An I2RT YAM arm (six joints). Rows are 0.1 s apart.
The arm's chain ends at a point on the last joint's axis. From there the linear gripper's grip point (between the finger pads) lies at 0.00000 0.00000 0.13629 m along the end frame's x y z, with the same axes.
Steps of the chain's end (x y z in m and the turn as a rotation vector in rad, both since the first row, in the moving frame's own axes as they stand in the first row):
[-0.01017, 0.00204, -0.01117, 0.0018, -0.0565, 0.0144]
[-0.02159, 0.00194, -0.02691, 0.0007, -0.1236, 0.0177]
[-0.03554, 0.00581, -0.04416, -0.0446, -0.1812, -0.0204]
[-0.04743, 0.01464, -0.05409, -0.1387, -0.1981, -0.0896]
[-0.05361, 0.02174, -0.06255, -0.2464, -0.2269, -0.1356]
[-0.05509, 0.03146, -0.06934, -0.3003, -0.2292, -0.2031]
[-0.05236, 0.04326, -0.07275, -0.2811, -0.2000, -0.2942]
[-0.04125, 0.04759, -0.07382, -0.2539, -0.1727, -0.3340]
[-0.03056, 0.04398, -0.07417, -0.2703, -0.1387, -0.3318]
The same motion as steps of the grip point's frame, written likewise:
[-0.01786, 0.00174, -0.01139, 0.0018, -0.0565, 0.0144]
[-0.03839, 0.00170, -0.02795, 0.0007, -0.1236, 0.0177]
[-0.06003, 0.01210, -0.04653, -0.0446, -0.1812, -0.0204]
[-0.07329, 0.03454, -0.05805, -0.1387, -0.1981, -0.0896]
[-0.08161, 0.05667, -0.07011, -0.2464, -0.2269, -0.1356]
[-0.08129, 0.07427, -0.07892, -0.3003, -0.2292, -0.2031]
[-0.07315, 0.08421, -0.08072, -0.2811, -0.2000, -0.2942]
[-0.05831, 0.08488, -0.08014, -0.2539, -0.1727, -0.3340]
[-0.04282, 0.08267, -0.08035, -0.2703, -0.1387, -0.3318]

